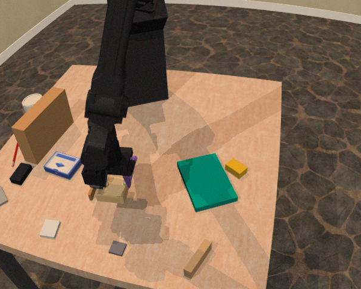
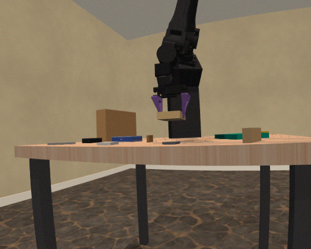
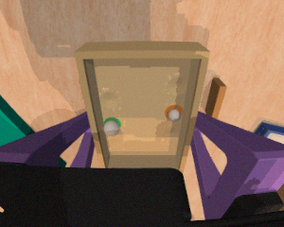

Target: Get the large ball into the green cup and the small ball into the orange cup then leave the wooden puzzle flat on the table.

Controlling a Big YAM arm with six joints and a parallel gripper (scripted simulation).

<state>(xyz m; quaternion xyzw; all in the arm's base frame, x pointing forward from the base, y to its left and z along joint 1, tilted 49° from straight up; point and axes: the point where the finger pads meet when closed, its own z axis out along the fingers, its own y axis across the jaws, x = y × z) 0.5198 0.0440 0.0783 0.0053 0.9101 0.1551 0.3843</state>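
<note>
The wooden puzzle is 10 mm below my hand. From my hand the other things lie so: grey tile 130 mm ahead, 80 mm below, 50 mm to the left; then green book 200 mm to the left, 130 mm behind, 70 mm below; then white tile 150 mm to the right, 140 mm ahead, 80 mm below.
</note>
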